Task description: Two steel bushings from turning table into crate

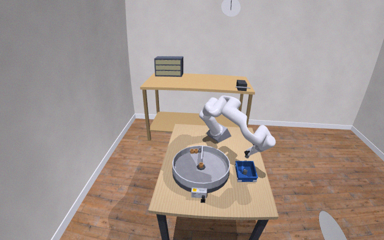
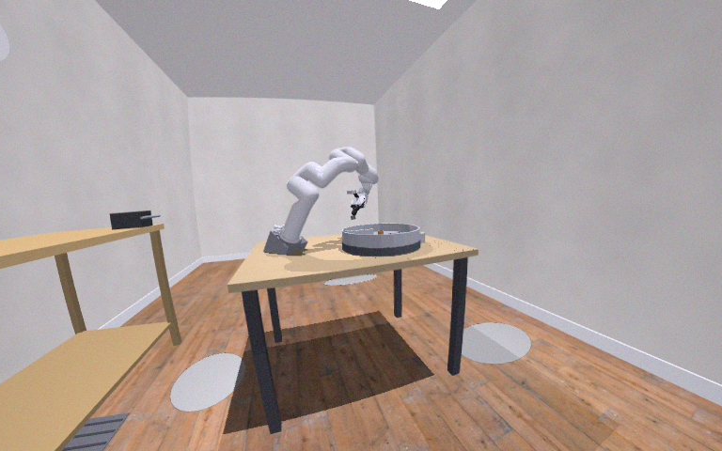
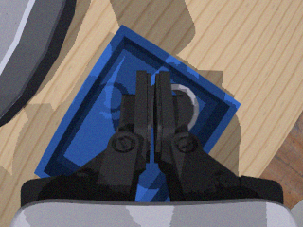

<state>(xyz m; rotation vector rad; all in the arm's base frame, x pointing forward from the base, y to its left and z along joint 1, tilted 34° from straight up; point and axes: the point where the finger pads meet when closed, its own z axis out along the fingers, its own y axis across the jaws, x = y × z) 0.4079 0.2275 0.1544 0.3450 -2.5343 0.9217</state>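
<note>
My gripper is now 150 mm above the blue crate and 40 mm short of it. From my hand the other things lie so: grey round turning table: 340 mm to the right, 120 mm below, 20 mm behind.
</note>
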